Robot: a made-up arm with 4 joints.
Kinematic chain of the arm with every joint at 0, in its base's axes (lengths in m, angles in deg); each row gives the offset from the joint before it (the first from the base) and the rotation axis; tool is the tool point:
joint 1: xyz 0 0 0.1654 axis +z
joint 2: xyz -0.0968 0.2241 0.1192 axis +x
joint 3: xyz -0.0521 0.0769 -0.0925 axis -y
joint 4: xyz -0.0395 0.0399 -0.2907 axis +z
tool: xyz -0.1 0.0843 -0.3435
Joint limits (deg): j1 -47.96..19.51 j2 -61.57..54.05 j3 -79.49..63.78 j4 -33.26..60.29
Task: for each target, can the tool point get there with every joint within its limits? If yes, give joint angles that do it. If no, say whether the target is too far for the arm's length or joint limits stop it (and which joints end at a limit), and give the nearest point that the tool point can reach.
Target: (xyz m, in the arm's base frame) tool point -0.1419 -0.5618 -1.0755
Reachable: no: too far | nearest point -0.1731 -0.1980 -0.3950 | short by 0.772 m
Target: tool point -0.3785 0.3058 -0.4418
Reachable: yes | joints 11.22 0.66 0.46 29.39
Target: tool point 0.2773 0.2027 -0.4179
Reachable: yes | joints -31.29 -10.44 36.58 -11.21
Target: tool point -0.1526 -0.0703 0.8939
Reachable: no: joint limits stop it (at a limit: joint 1, joint 2, joint 3) | nearest point -0.8764 0.0726 0.3889 | short by 0.894 m
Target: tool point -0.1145 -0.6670 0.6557
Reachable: no: joint limits stop it (at a limit: joint 1, joint 2, joint 3, joint 4) | nearest point 0.0866 -0.3910 -0.0252 | short by 0.762 m
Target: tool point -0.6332 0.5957 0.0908
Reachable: yes | joints -20.21 -10.98 -68.73 25.02
